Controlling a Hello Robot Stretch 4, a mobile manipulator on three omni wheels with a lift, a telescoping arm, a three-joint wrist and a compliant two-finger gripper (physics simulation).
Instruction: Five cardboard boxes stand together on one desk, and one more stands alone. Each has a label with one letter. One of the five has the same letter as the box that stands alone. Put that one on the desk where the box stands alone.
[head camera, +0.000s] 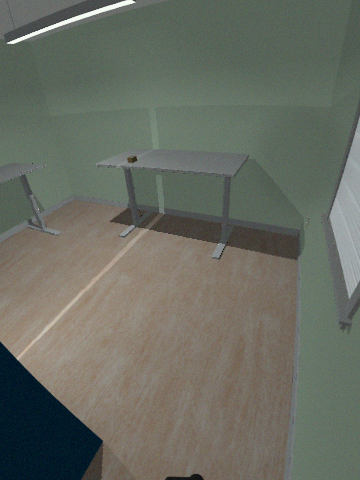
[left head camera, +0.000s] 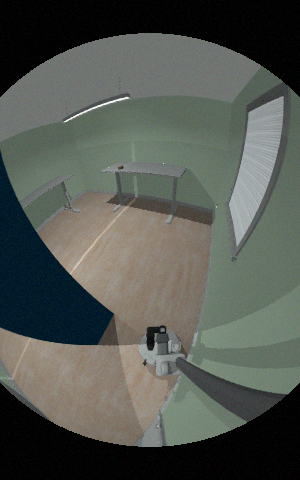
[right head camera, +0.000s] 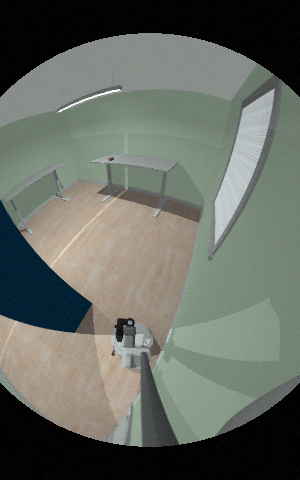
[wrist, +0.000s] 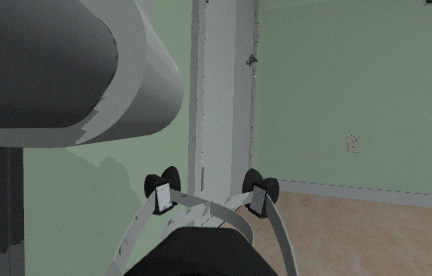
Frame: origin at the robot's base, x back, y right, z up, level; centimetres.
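Where they show: gripper, fingertip midpoint: (left head camera: 150, 365) (right head camera: 118, 356) (wrist: 212, 183).
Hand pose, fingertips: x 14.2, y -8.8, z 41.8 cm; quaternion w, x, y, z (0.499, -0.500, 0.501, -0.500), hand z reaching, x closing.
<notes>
After its pixels a point has its place.
A small brown box (head camera: 132, 159) {x -245.5, y -59.0, z 95.7 cm} (left head camera: 120, 167) {x -245.8, y -58.9, z 95.0 cm} (right head camera: 111, 159) {x -247.5, y -58.0, z 93.1 cm} stands alone near the left front edge of a grey desk (head camera: 200, 162) {x -233.9, y 11.1, z 92.2 cm} (left head camera: 160, 169) {x -229.2, y 11.9, z 92.2 cm} (right head camera: 145, 161) {x -235.5, y 4.3, z 92.3 cm} against the far wall. Its letter is too small to read. A second desk (head camera: 17, 171) {x -250.2, y -200.0, z 92.2 cm} (left head camera: 47, 189) {x -205.7, y -203.1, z 91.4 cm} (right head camera: 35, 181) shows in part at the left; no boxes show on its visible part. The group of five boxes does not show in these views. My gripper (wrist: 212, 183) {x 14.2, y -8.8, z 41.8 cm} is open and empty, its fingertips wide apart, with a white door frame and green wall behind it. It is far from both desks.
A large dark blue panel (head camera: 40, 420) {x -30.3, y -55.2, z 61.9 cm} (left head camera: 45, 280) {x -27.1, y -56.5, z 107.6 cm} (right head camera: 35, 285) {x -23.2, y -58.1, z 88.7 cm} stands close at the left. A green wall with a window (head camera: 350, 225) {x -96.5, y 75.1, z 99.3 cm} (left head camera: 260, 165) {x -84.5, y 70.2, z 146.3 cm} (right head camera: 242, 165) {x -88.6, y 71.9, z 142.4 cm} runs along the right. Wooden floor (head camera: 200, 310) {x -131.6, y 6.2, z -2.8 cm} lies between me and the far desk.
</notes>
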